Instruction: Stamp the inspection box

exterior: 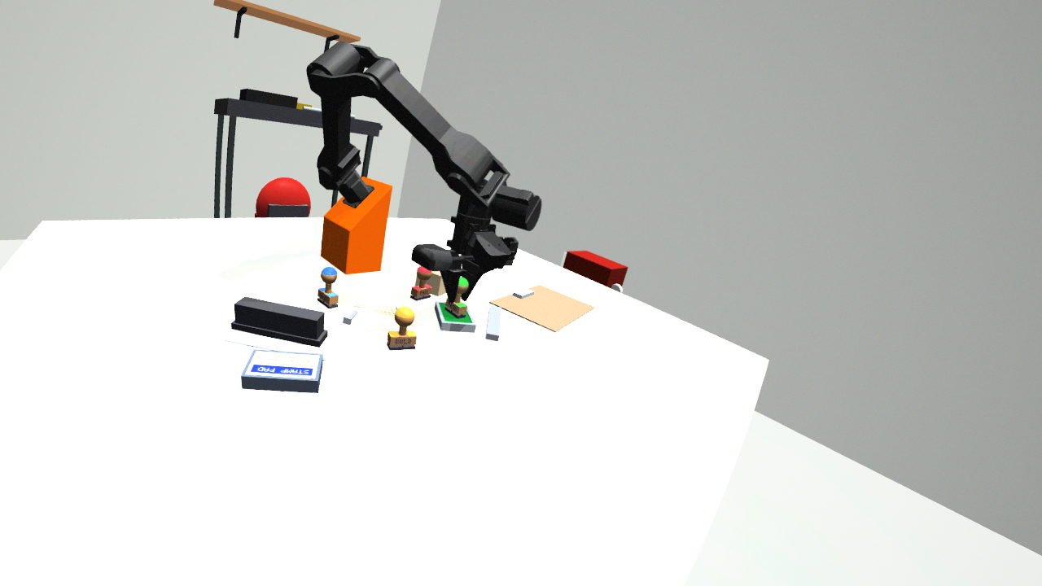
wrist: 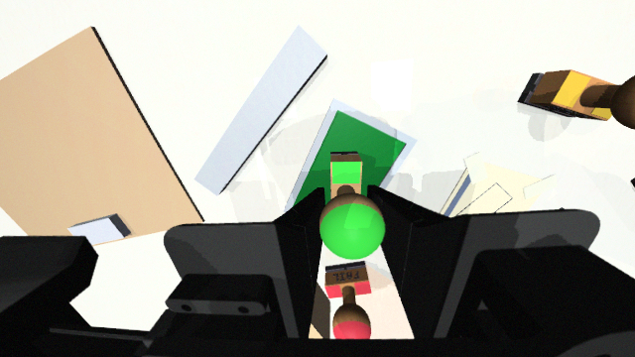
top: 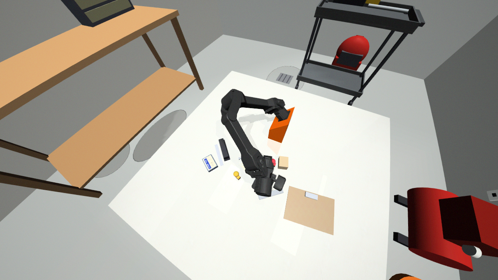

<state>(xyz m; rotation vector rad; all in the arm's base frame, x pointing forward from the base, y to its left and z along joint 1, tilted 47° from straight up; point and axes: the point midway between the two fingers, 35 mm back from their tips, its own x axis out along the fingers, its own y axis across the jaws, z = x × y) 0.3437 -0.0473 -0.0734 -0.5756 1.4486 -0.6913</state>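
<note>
Right now my gripper tip is 3 cm above the green ink pad. Also, from my gripper tip: grey bar (5 cm ahead, 6 cm to the left, 3 cm below); then red stamp (11 cm behind, 1 cm to the left, 2 cm below); then green stamp (right at my gripper tip).
</note>
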